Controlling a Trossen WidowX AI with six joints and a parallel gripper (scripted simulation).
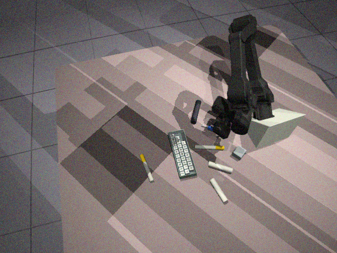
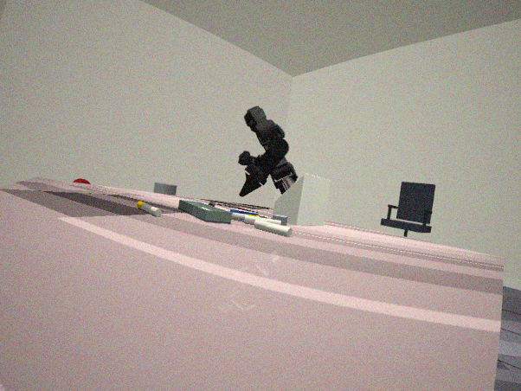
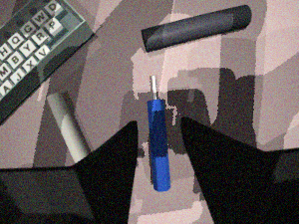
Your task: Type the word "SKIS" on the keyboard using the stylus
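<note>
Right now my gripper tip is 6 cm above the blue stylus, 1 cm to the left of it and 1 cm short of it. The rest, counted from my gripper tip: grey stylus tip 6 cm below, 4 cm ahead, 3 cm to the right; grey block 13 cm to the left, 7 cm behind, 5 cm below.
</note>
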